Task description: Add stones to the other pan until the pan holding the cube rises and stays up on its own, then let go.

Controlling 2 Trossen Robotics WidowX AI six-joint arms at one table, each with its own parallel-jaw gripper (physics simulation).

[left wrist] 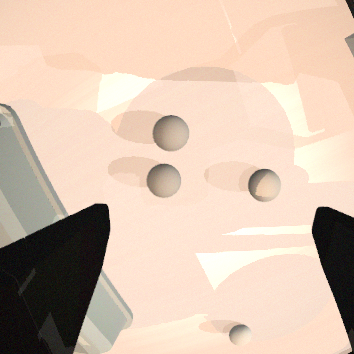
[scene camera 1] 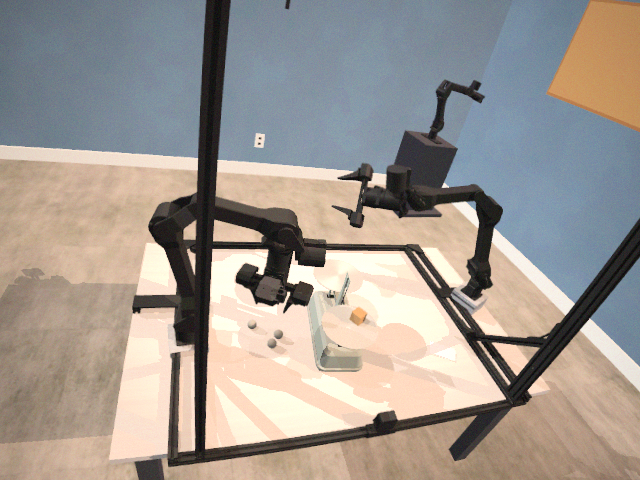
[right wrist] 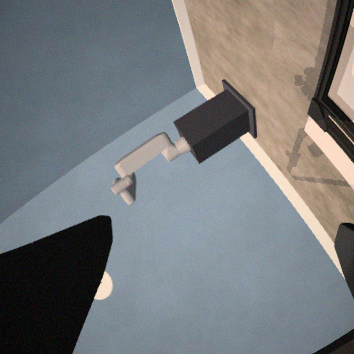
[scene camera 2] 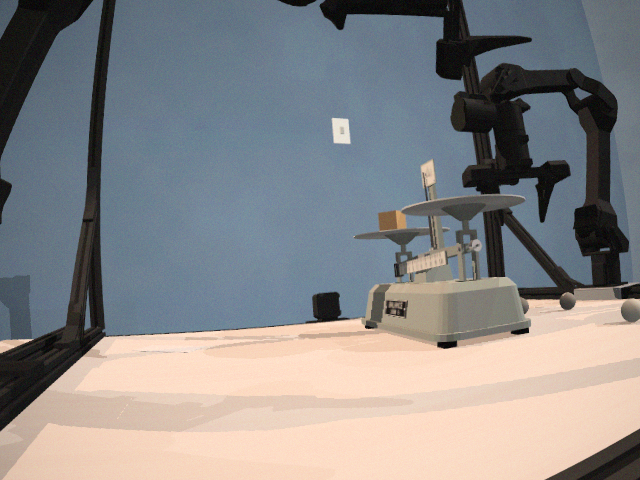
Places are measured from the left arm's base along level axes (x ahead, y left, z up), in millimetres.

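Pixels of known places: left gripper, fingertip midpoint: (left wrist: 215, 218) (scene camera 1: 270, 308) (scene camera 2: 522, 224); right gripper, fingertip midpoint: (scene camera 1: 334, 192) (right wrist: 230, 233); left arm's base, origin of the base link: (scene camera 1: 187, 335) (scene camera 2: 607, 285); right arm's base, origin of the base link: (scene camera 1: 471, 292).
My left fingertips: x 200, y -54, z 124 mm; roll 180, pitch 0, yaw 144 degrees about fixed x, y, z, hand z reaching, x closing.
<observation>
Ahead of a thing's pixels: the offset from my left fingertips to its top centre. "*": to the spot under its first point.
The orange cube @(dx +216, dy -81, dz +28 mm) (scene camera 1: 358, 316) (scene camera 2: 391, 220) sits on one pan of the grey-green balance (scene camera 1: 341, 361) (scene camera 2: 475, 310) (left wrist: 30, 190). In scene camera 2 that pan @(* dx +244, dy -119, dz -3 mm) (scene camera 2: 364, 236) is lower than the other pan (scene camera 2: 465, 203), on which no stone shows. Several round grey stones lie on the table beside the balance, among them one stone @(dx -19, dy +69, dz -118 mm) (scene camera 1: 251, 324) (left wrist: 264, 185) and a pair close together. The left wrist view shows another stone @(dx +93, dy +232, dz -118 mm) (left wrist: 240, 334) apart from these. My left gripper (scene camera 1: 269, 304) (left wrist: 215, 218) is open and empty above the table near the stones. My right gripper (scene camera 1: 336, 192) (right wrist: 230, 233) is open and empty, raised high.
Black frame rails (scene camera 1: 289, 444) edge the table, and an upright post (scene camera 1: 206, 155) stands in front of the left arm in scene camera 1. A small black box @(* dx +203, dy -320, dz -92 mm) (scene camera 1: 385, 420) (scene camera 2: 326, 305) is fixed on the rail. A dark pedestal (scene camera 1: 426, 157) (right wrist: 215, 125) with another arm stands beyond the table.
</observation>
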